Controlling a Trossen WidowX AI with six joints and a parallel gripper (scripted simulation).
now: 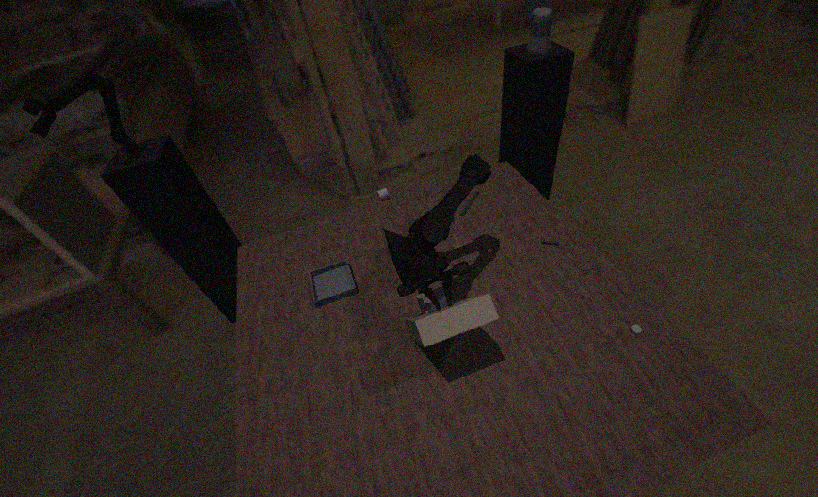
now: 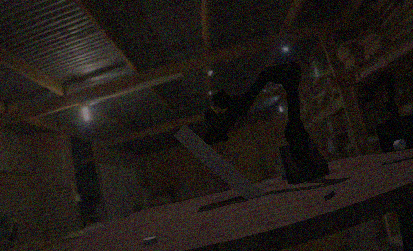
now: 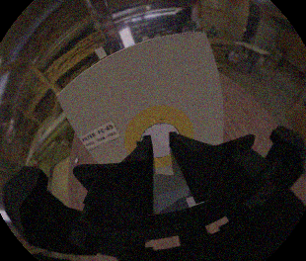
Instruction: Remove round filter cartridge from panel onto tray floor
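Now: the service panel 4 cm behind my gripper tip and 8 cm below it. From my gripper tip the other things lie so: round filter cartridge (1 cm ahead, 1 cm below); grey tray (41 cm behind, 30 cm to the right, 23 cm below).
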